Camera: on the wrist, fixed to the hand. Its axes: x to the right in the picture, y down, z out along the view.
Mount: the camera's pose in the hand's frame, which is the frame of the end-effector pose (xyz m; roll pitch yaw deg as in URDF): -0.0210 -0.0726 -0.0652 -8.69 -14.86 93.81
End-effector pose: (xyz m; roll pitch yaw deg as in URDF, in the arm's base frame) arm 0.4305 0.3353 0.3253 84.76 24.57 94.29
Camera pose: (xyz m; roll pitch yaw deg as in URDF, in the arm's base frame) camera 0.3762 0.2794 0.2629 105.39 -67.14 68.78
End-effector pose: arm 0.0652 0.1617 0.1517 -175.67 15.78 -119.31
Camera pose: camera 0.1245 0.1296 0.2252 154.49 17.38 141.58
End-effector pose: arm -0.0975 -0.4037 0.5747 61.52 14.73 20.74
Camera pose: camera -0.1471 -0.3982 0.4883 32.69 -72.64 72.54
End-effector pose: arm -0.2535 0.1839 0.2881 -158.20 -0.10 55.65
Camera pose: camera -0.3011 0.1908 0.3756 169.67 36.61 -38.86
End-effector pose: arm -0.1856 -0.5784 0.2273 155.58 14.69 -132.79
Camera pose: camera -0.1086 -0.6322 0.2610 158.01 -10.14 136.03
